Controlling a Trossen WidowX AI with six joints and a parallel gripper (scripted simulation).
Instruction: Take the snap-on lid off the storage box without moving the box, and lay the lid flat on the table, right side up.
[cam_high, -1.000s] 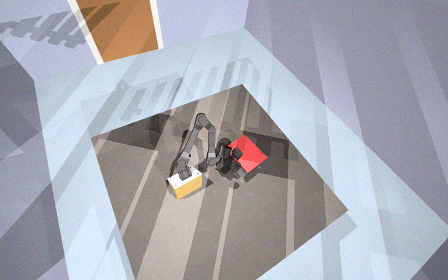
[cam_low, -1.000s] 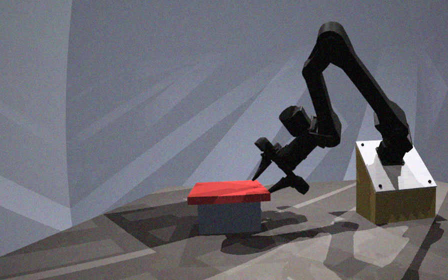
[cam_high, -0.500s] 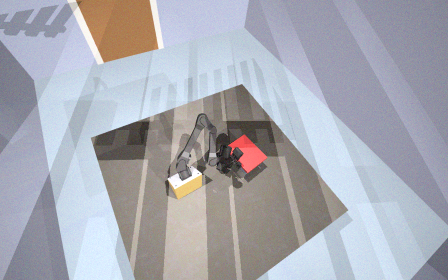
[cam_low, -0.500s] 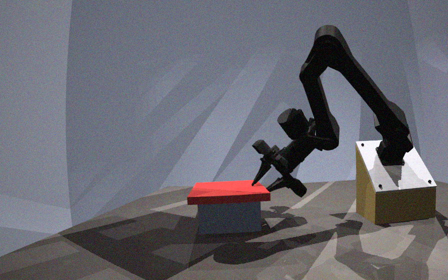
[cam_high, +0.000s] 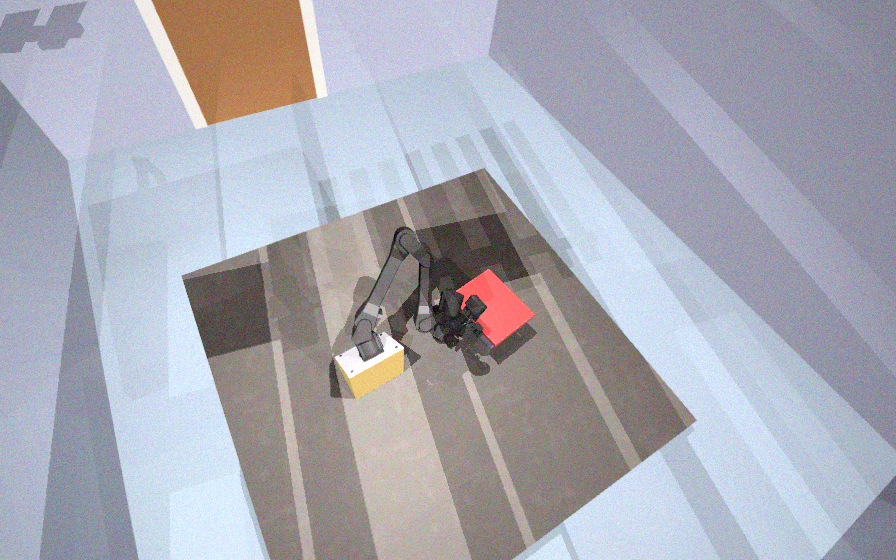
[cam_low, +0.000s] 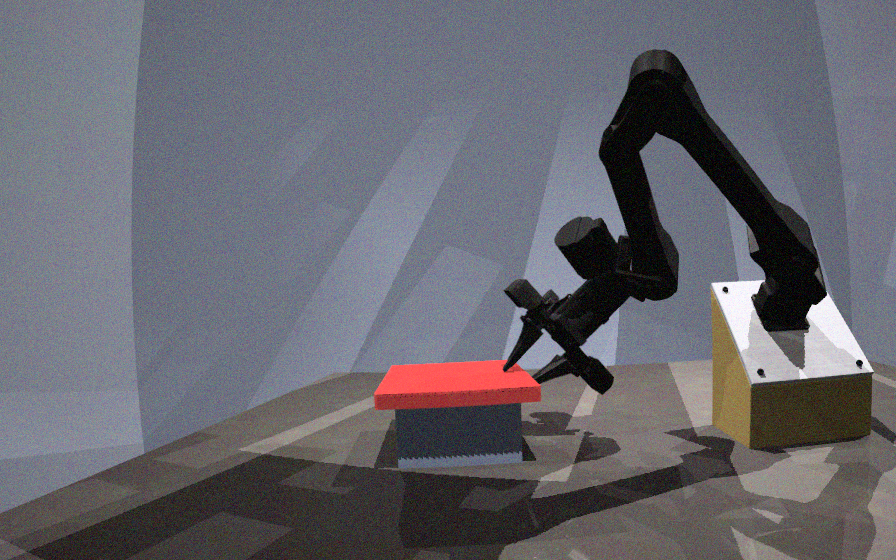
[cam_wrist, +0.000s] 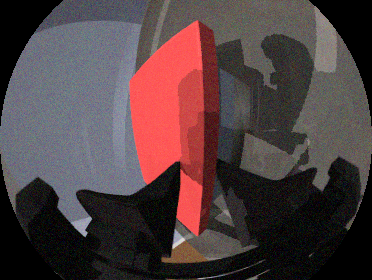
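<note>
The red lid lies 70 mm ahead of my gripper tip, 10 mm to the left of it and 10 mm above it. Round my gripper tip: storage box 70 mm ahead, 40 mm below, 10 mm to the left.
</note>
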